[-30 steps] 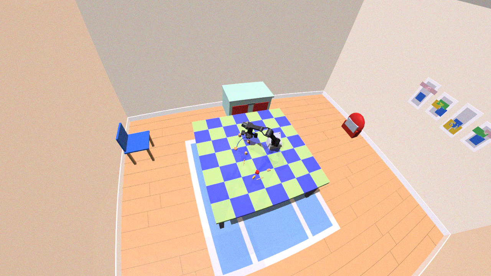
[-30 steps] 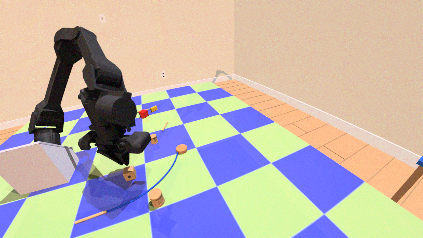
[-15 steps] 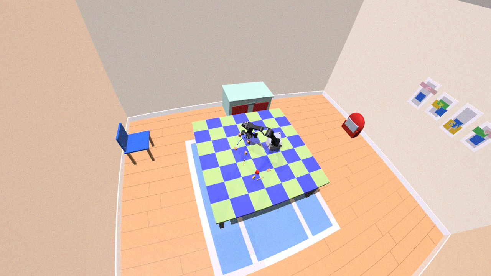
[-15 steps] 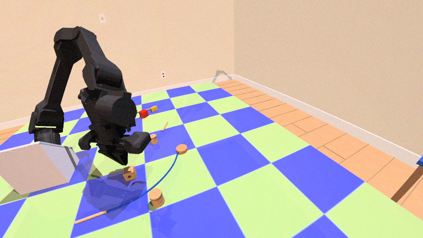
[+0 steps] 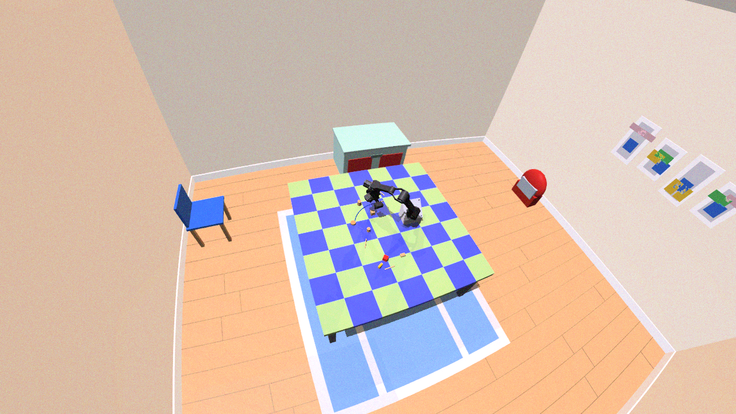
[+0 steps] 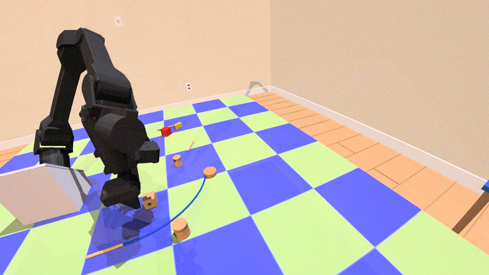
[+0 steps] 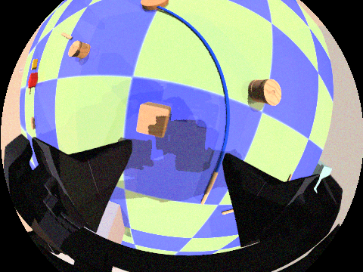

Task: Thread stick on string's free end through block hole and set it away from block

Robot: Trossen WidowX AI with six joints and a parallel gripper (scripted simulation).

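The wooden block lies 10 mm ahead of my gripper tip, 30 mm to the left of it and 50 mm below it. From my gripper tip the other things lie so: wooden cylinder (90 mm ahead, 80 mm to the right, 50 mm below); red block (30 mm ahead, 450 mm to the left, 50 mm below); round wooden button (180 mm ahead, 100 mm to the left, 60 mm below).
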